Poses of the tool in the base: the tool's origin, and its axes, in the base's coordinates. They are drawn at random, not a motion.
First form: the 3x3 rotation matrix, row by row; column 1 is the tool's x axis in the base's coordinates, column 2 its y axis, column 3 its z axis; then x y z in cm. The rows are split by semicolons.
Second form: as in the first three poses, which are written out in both.
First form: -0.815, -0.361, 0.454; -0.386, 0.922, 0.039; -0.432, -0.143, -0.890; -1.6, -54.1, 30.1
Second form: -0.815, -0.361, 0.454; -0.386, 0.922, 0.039; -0.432, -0.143, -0.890; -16, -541, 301
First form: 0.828, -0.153, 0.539; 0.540, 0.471, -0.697; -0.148, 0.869, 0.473; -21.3, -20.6, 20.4
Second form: 0.828, -0.153, 0.539; 0.540, 0.471, -0.697; -0.148, 0.869, 0.473; -213, -206, 204
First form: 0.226, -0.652, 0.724; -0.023, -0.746, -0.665; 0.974, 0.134, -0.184; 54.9, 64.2, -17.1
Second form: 0.226, -0.652, 0.724; -0.023, -0.746, -0.665; 0.974, 0.134, -0.184; 549, 642, -171
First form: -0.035, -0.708, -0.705; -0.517, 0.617, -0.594; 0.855, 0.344, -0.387; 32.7, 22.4, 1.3
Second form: -0.035, -0.708, -0.705; -0.517, 0.617, -0.594; 0.855, 0.344, -0.387; 327, 224, 13
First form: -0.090, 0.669, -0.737; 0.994, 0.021, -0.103; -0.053, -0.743, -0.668; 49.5, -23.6, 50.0
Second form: -0.090, 0.669, -0.737; 0.994, 0.021, -0.103; -0.053, -0.743, -0.668; 495, -236, 500
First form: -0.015, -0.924, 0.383; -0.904, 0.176, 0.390; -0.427, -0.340, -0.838; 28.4, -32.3, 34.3
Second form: -0.015, -0.924, 0.383; -0.904, 0.176, 0.390; -0.427, -0.340, -0.838; 284, -323, 343
